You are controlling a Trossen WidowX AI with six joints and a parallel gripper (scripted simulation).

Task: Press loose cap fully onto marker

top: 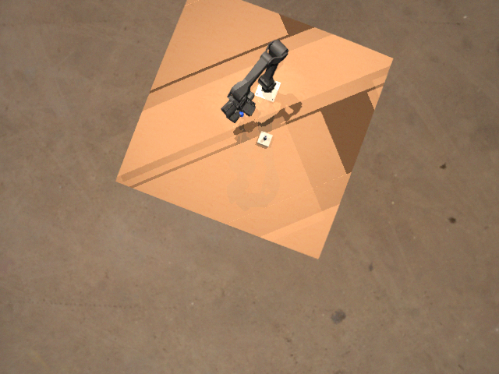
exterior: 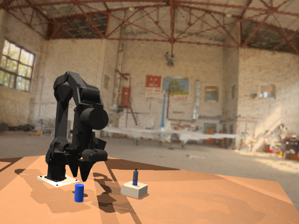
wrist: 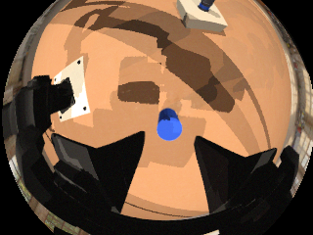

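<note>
Right now the blue marker cap is 4 cm below my gripper tip. The rest, counted from my gripper tip: white holder block 16 cm to the left, 12 cm ahead, 5 cm below.
</note>
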